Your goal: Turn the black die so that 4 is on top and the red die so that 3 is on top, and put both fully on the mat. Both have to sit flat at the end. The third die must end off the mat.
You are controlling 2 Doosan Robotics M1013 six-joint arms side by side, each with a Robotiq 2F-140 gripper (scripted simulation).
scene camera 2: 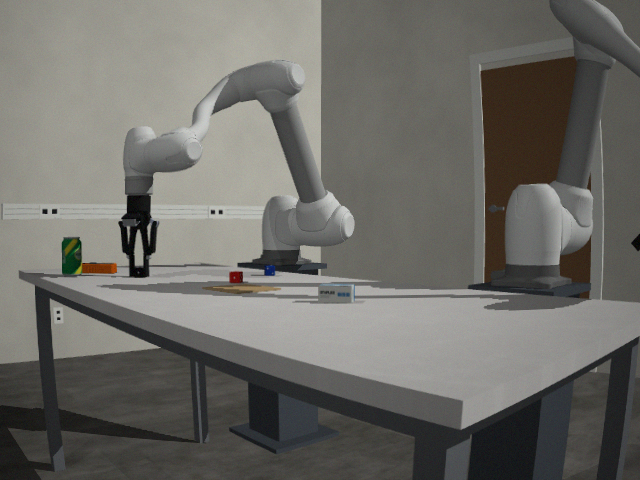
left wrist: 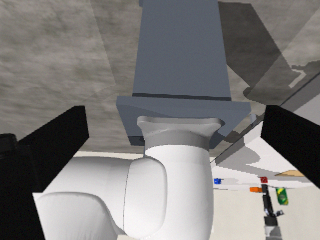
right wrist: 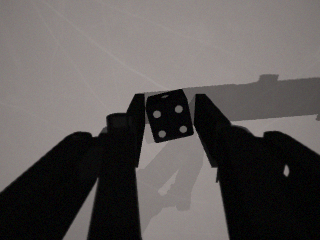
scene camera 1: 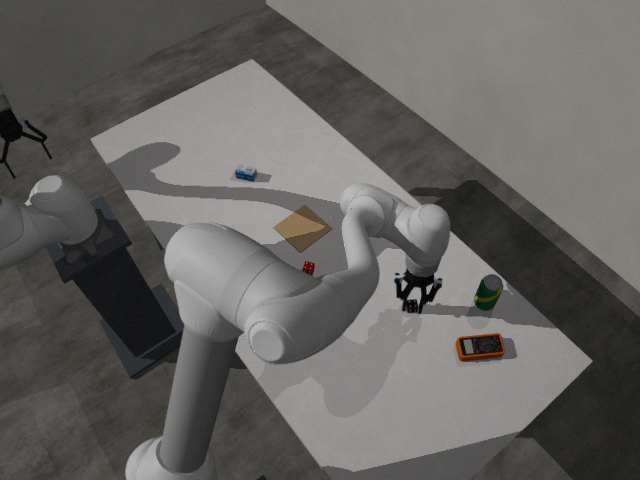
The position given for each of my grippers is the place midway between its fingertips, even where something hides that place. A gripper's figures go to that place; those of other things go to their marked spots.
Scene:
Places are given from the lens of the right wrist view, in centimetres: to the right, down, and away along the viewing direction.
my right gripper (right wrist: 169,109): 1, -1, 17
black die (right wrist: 168,113): 1, 0, 14

